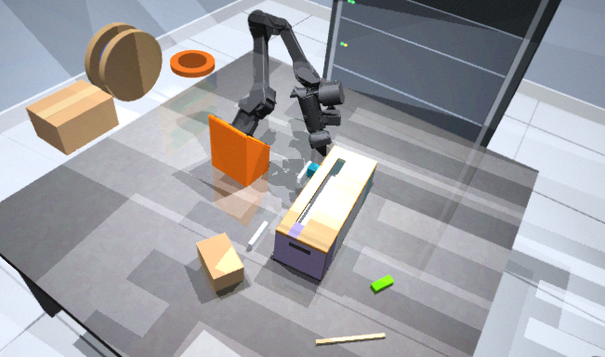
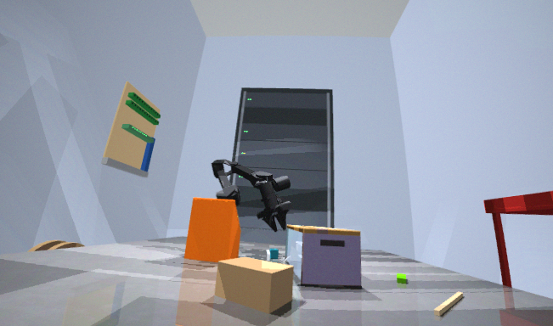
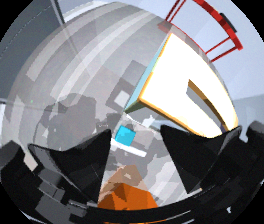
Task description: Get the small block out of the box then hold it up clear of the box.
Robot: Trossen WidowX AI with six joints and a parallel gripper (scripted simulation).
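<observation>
Now: gripper tip 20 mm past the teal block, 10 mm to the left of it and 90 mm above it. From my gripper tip the other things lie so: wooden stick 390 mm ahead, 410 mm to the right, 100 mm below; long box 100 mm ahead, 160 mm to the right, 40 mm below.
</observation>
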